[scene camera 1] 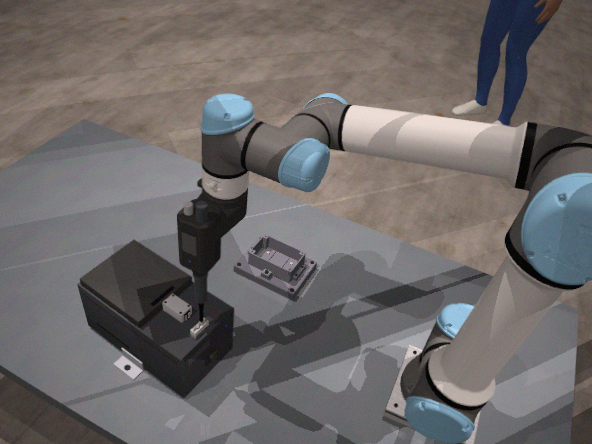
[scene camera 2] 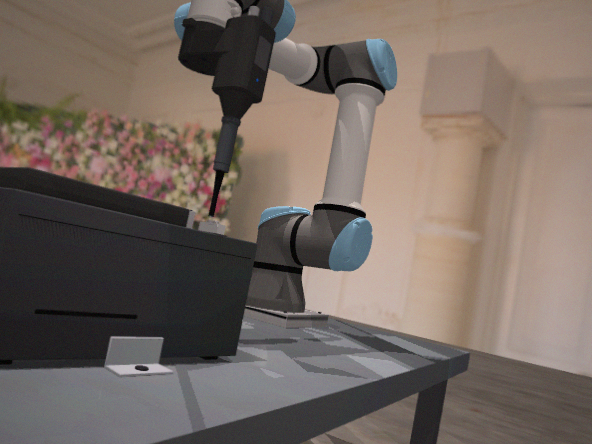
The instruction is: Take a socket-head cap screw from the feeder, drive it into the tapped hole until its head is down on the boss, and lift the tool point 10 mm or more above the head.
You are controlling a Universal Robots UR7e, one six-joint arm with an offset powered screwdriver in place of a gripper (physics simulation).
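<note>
The black screw feeder stands on the table. A small pale pick-up block sits on its top, near one end. My screwdriver points down, its thin black bit ending at the top of this block. No gap between bit tip and block can be made out. A screw at the tip cannot be made out, so whether the bit holds one is unclear. The grey housing, on a flanged base, lies beyond the feeder in scene camera 1. A small boss with a dark hole stands at its near side.
A pale box sits beside the pick-up block, next to the feeder's raised lid. A pale angle bracket stands at the feeder's foot. The arm's base plate is on the table. A person stands beyond it.
</note>
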